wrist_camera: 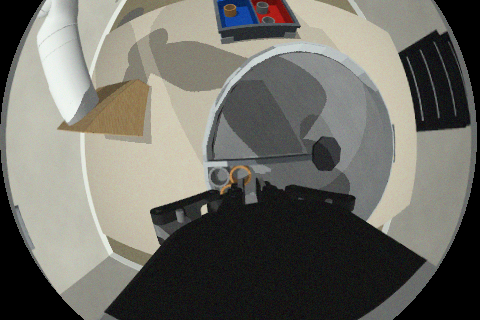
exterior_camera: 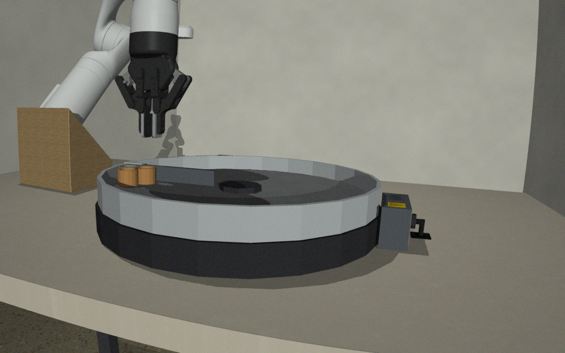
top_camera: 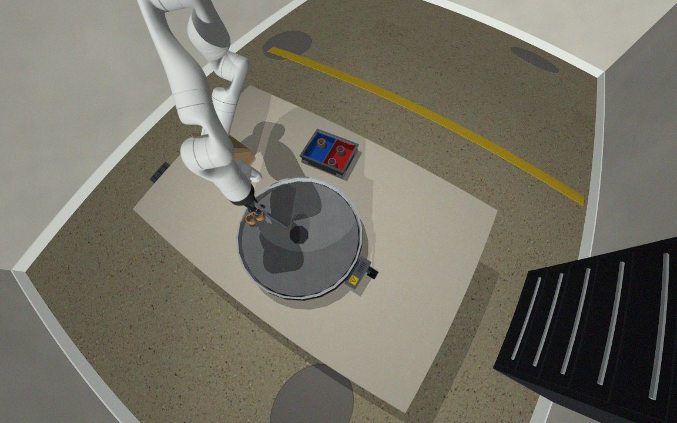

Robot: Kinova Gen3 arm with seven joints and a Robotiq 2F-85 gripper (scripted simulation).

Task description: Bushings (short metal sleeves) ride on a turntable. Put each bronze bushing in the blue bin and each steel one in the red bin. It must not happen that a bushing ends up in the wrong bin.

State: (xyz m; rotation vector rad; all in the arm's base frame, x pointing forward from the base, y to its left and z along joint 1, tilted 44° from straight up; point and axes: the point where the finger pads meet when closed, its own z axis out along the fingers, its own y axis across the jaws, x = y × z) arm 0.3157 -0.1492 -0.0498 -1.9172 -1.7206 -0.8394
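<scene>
The grey turntable is 140 mm ahead of my hand, 10 mm to the left of it and 90 mm below it.
</scene>
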